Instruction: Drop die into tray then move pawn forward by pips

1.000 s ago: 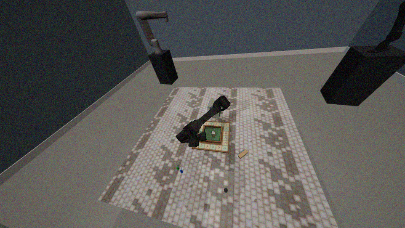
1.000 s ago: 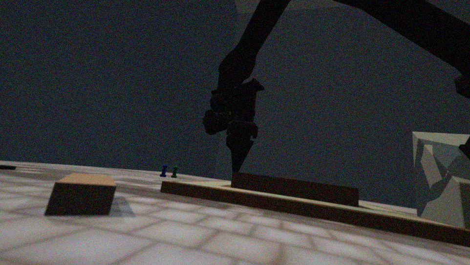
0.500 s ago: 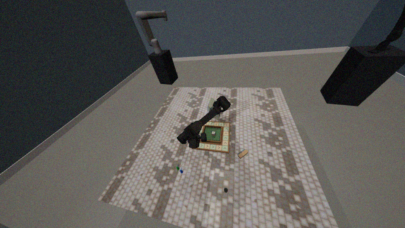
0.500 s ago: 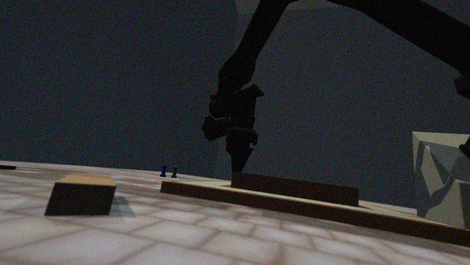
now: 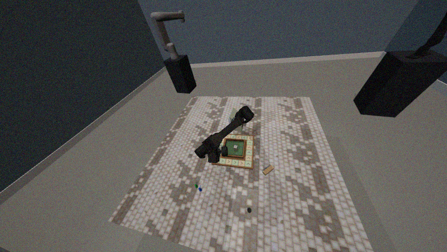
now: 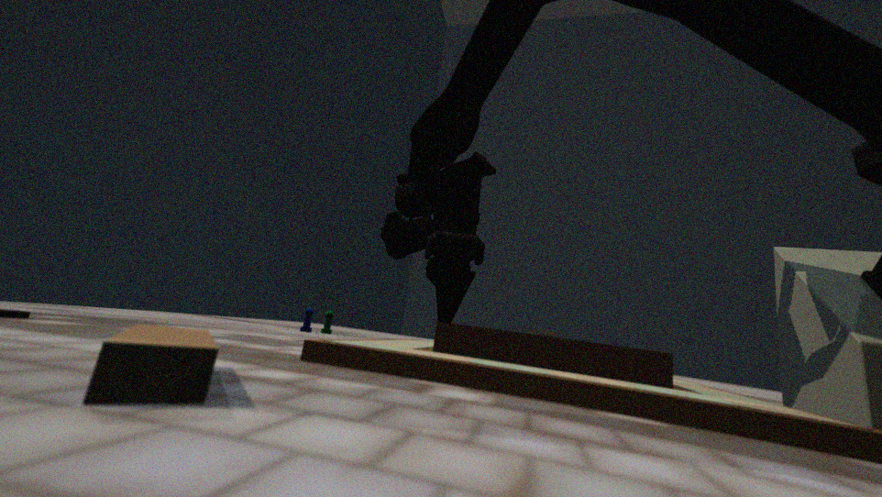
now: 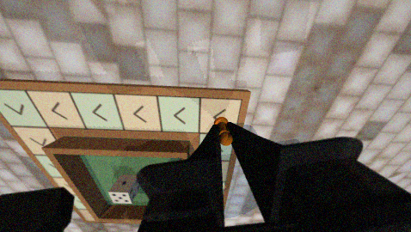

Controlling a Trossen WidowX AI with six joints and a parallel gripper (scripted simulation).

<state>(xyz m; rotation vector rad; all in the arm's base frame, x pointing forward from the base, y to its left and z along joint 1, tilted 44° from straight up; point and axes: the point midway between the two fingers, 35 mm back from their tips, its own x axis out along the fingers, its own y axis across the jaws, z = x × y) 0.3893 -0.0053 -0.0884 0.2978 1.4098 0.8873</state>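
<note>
Now: the white die 13 cm behind my gripper tip and 11 cm to the left of it. From my gripper tip the other things lie so: green pawn (21 cm ahead, 6 cm to the right, 1 cm below); orange pawn (1 cm above); green dice tray (12 cm behind, 10 cm to the left, 2 cm below).
</note>
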